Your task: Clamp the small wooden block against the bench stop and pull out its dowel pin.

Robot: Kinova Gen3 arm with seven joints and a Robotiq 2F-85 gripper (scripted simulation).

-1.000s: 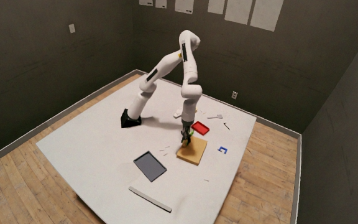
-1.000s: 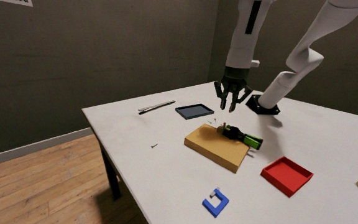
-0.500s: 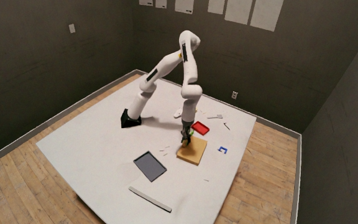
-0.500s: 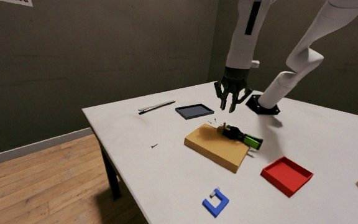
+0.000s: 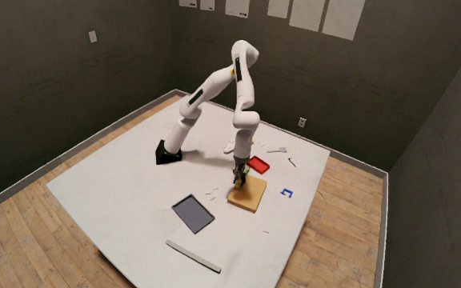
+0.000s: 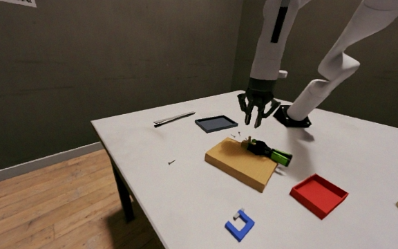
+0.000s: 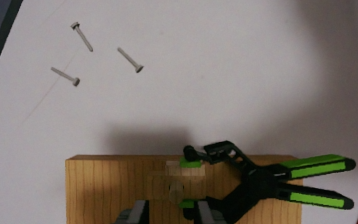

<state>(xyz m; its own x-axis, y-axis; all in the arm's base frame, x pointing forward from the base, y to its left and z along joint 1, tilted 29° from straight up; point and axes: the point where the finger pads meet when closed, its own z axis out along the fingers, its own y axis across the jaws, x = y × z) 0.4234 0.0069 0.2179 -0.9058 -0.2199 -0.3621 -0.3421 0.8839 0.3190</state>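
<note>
My hand is 80 mm above the dowel pin. Also, from my hand: grey tray: 260 mm to the right, 130 mm below, 50 mm behind; red tray: 220 mm to the left, 130 mm below, 40 mm behind; small wooden block: 100 mm below.
</note>
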